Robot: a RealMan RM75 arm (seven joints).
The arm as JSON. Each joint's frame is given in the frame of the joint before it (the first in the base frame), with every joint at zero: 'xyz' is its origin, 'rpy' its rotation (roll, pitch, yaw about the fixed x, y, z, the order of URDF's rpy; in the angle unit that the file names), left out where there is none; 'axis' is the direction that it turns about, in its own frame. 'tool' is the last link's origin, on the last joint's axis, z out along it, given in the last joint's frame.
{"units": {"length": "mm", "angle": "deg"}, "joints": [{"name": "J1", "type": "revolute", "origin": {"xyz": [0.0, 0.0, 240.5], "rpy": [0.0, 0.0, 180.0]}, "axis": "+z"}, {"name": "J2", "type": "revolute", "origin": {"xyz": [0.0, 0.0, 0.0], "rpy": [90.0, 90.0, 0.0]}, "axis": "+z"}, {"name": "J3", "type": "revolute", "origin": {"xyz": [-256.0, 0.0, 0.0], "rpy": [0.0, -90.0, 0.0]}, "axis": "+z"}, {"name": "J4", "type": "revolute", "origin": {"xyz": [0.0, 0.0, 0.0], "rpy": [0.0, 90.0, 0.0]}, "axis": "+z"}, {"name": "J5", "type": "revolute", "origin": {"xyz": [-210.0, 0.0, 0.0], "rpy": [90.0, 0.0, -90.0]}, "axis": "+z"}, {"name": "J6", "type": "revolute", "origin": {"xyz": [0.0, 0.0, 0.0], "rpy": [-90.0, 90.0, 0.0]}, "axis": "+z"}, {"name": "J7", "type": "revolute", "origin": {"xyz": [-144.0, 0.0, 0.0], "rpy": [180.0, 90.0, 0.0]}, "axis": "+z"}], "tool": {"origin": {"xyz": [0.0, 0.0, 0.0], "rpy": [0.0, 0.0, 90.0]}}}
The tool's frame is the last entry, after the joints.
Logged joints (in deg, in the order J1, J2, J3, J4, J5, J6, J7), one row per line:
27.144 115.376 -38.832 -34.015 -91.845 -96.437 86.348
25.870 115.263 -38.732 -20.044 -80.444 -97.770 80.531
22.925 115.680 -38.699 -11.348 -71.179 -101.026 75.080
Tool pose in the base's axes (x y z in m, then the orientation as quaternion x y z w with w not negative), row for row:
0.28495 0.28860 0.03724 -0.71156 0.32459 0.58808 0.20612
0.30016 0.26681 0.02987 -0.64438 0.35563 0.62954 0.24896
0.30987 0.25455 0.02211 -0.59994 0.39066 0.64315 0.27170
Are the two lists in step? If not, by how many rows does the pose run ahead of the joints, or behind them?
The pose runs 2 rows ahead of the joints: the pose in row i belongs to the joints in row i + 2.
